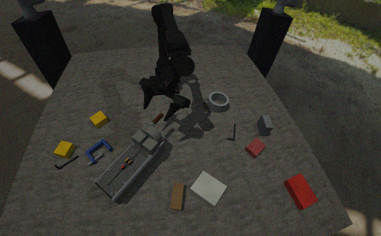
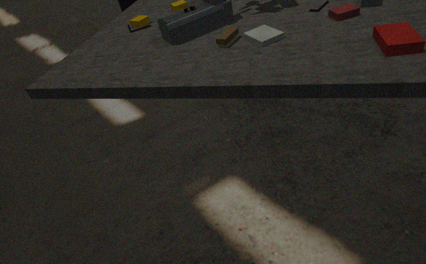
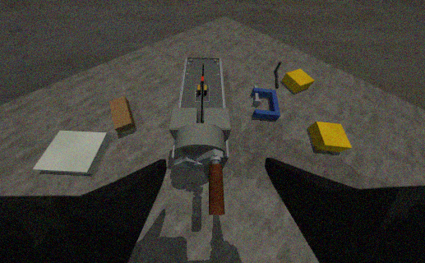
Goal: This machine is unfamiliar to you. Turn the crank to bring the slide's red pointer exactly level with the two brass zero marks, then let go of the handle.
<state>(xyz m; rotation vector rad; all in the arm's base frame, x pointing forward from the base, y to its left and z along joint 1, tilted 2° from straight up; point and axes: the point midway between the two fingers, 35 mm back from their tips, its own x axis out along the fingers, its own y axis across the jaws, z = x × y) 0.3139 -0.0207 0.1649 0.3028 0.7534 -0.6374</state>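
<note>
Now: the brown crank handle 40 mm below my gripper tip, 10 mm to the left of it and 10 mm behind it. Round my gripper tip: white plate (230 mm ahead, 180 mm to the left, 140 mm below); red pointer (160 mm ahead, 110 mm to the right, 70 mm below); brown block (250 mm ahead, 140 mm below, 60 mm to the left).
</note>
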